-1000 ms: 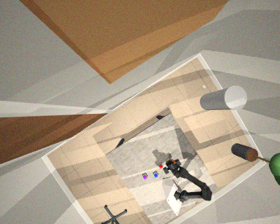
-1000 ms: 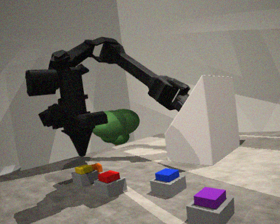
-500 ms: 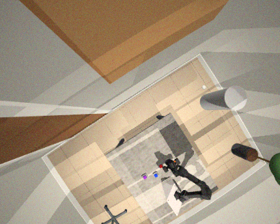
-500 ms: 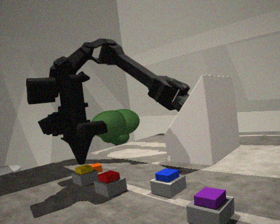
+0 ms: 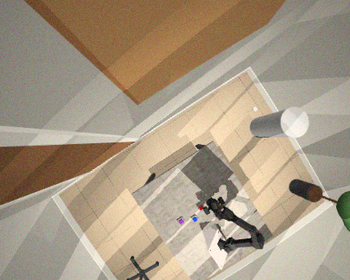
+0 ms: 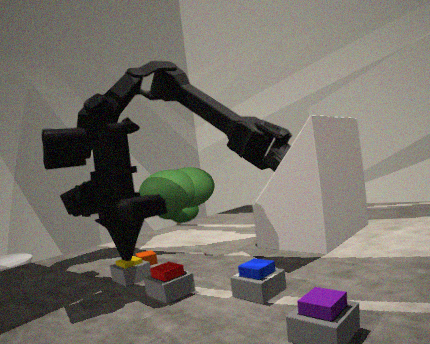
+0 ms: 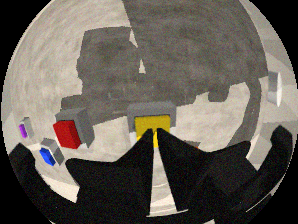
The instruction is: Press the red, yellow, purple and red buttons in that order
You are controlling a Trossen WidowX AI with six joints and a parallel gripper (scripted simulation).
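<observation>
My gripper tip is now 10 mm above the yellow button. The rest, counted from my gripper tip: purple button 330 mm to the left, 40 mm behind; then blue button 210 mm to the left, 80 mm behind; then red button 110 mm to the left, 10 mm behind.
</observation>
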